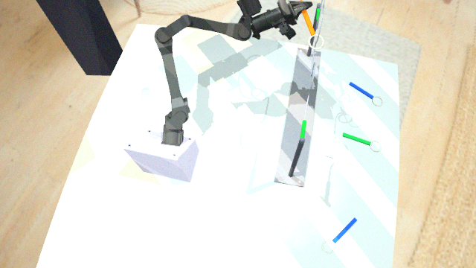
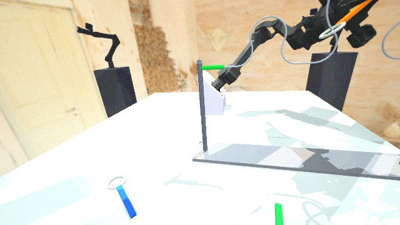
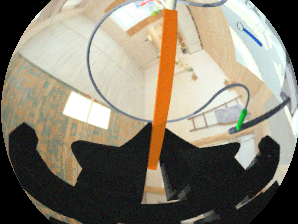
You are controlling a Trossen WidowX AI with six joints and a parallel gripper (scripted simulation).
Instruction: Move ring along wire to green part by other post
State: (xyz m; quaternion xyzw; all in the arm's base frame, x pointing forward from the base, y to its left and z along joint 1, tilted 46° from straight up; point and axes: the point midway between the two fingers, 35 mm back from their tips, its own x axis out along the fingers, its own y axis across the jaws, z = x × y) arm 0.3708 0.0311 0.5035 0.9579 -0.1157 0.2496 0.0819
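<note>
My gripper tip is 70 mm to the left of the orange-handled ring and 50 mm above it.
</note>
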